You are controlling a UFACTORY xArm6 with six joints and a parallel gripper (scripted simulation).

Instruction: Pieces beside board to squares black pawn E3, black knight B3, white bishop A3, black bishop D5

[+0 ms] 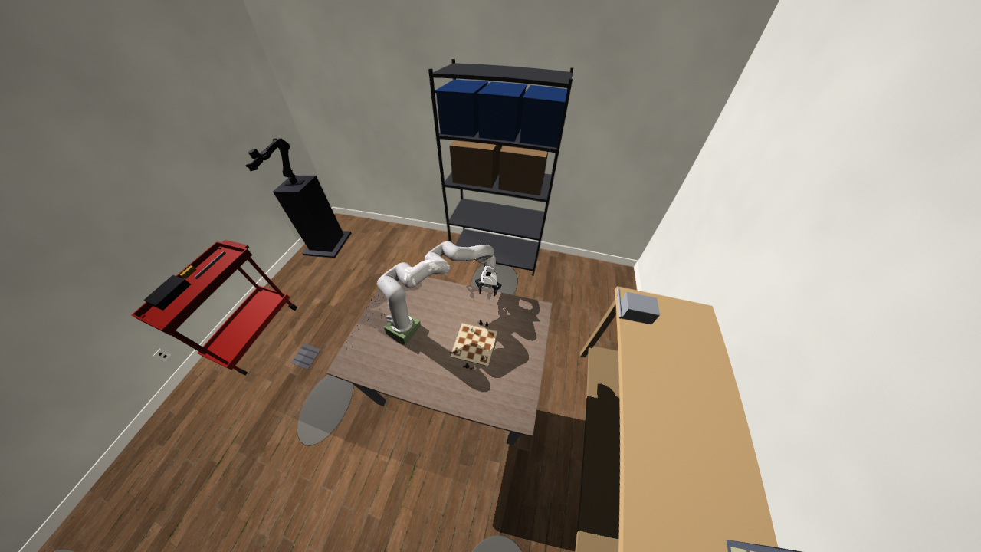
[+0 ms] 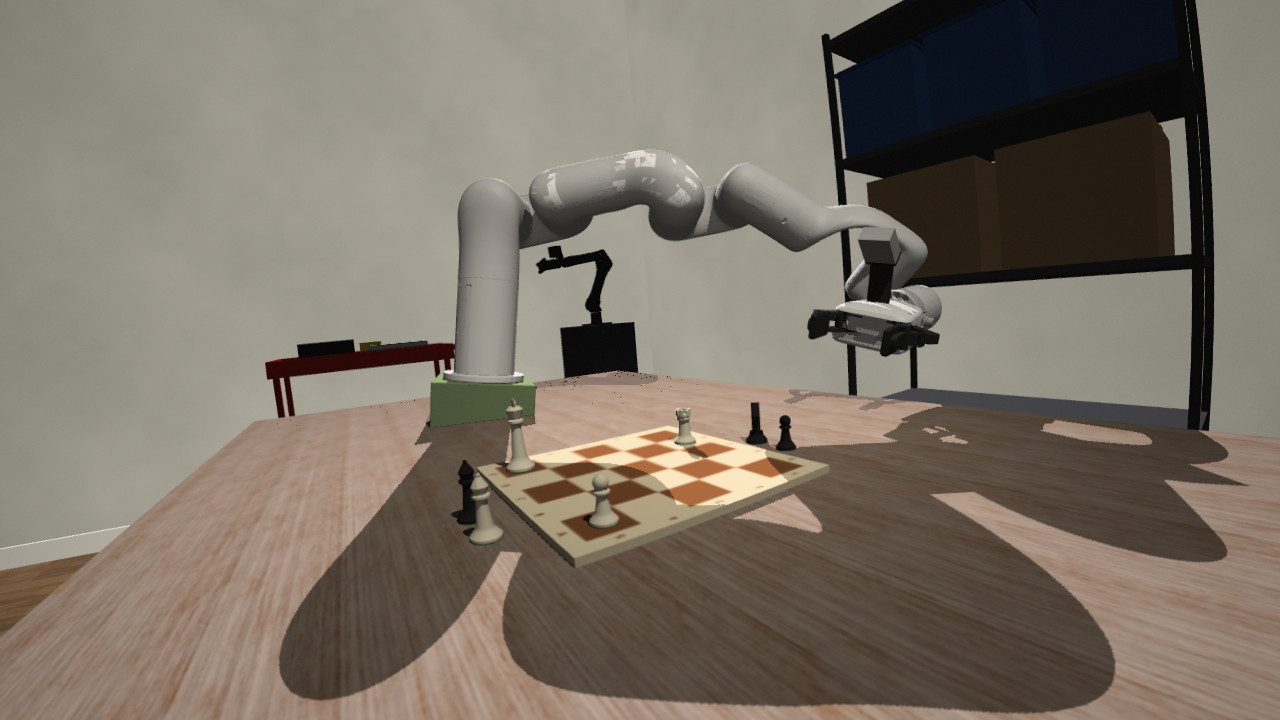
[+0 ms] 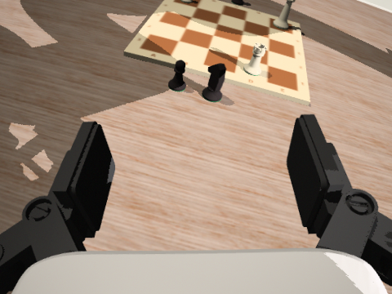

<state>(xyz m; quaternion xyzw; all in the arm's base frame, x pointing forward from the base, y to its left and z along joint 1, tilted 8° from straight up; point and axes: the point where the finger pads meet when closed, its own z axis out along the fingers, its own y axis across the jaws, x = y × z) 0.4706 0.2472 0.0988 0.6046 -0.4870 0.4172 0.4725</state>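
Right now my hand is 170 mm to the left of the black pawn, 80 mm above it and 20 mm short of it. Also, from my hand: chessboard 300 mm to the right, 90 mm below, 40 mm behind; then tall white piece 370 mm to the right, 130 mm behind, 60 mm below; then tall black piece 170 mm to the right, 80 mm below, 20 mm behind.
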